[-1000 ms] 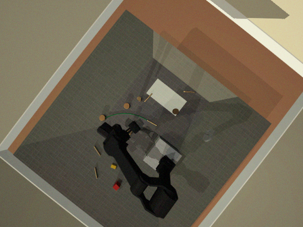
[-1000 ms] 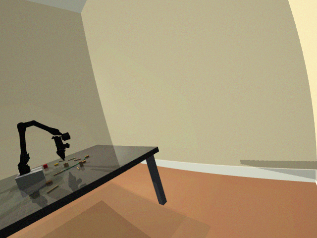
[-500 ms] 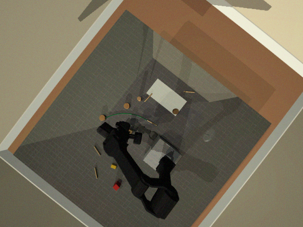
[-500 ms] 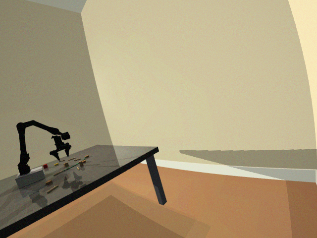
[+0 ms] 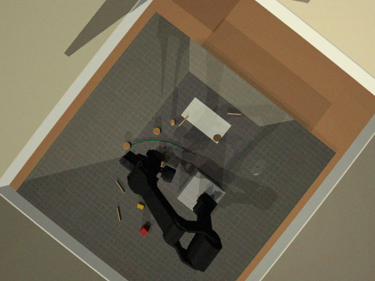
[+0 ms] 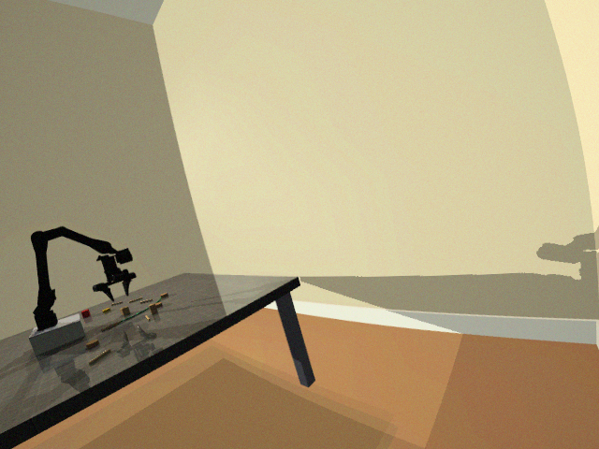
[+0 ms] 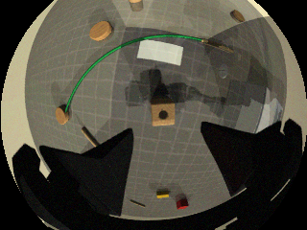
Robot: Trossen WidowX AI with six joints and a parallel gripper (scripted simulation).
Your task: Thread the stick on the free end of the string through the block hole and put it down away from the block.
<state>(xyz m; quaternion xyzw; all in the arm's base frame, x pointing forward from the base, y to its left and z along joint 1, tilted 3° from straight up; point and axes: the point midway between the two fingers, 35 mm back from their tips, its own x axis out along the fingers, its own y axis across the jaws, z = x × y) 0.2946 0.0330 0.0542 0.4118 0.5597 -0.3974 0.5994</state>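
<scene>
Right now my gripper tip is 60 mm above the wooden block. From my gripper tip the other things lie so: yellow cube (250 mm to the left, 90 mm behind, 70 mm below); round button (200 mm ahead, 70 mm below, 60 mm to the left); thin wooden stick (140 mm to the right, 70 mm below, 60 mm behind).
</scene>
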